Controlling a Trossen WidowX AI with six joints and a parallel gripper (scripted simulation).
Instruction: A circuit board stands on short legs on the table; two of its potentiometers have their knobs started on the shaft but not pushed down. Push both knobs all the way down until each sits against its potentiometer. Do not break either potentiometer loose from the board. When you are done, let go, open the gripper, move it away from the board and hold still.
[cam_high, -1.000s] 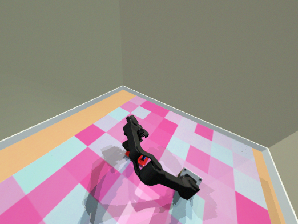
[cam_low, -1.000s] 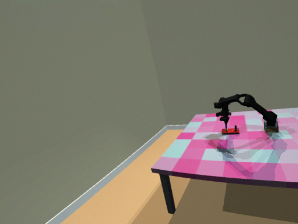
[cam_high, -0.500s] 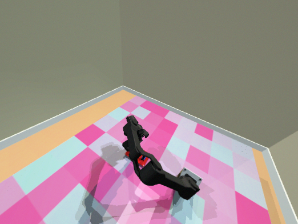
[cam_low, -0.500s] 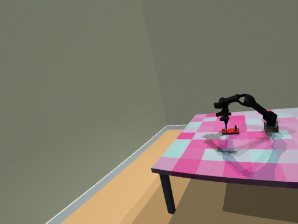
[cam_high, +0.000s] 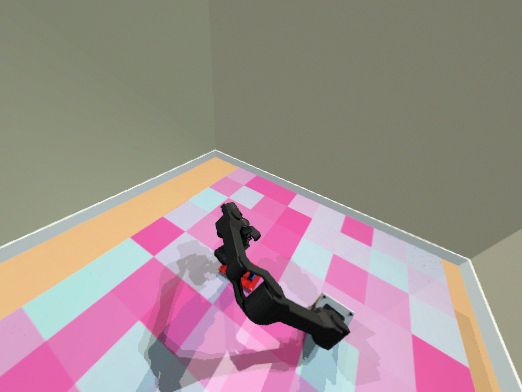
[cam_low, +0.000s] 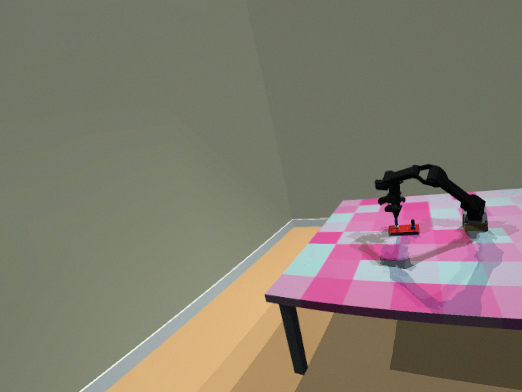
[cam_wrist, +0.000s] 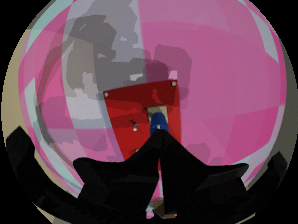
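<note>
My gripper tip is now 1 cm above the blue knob.
</note>
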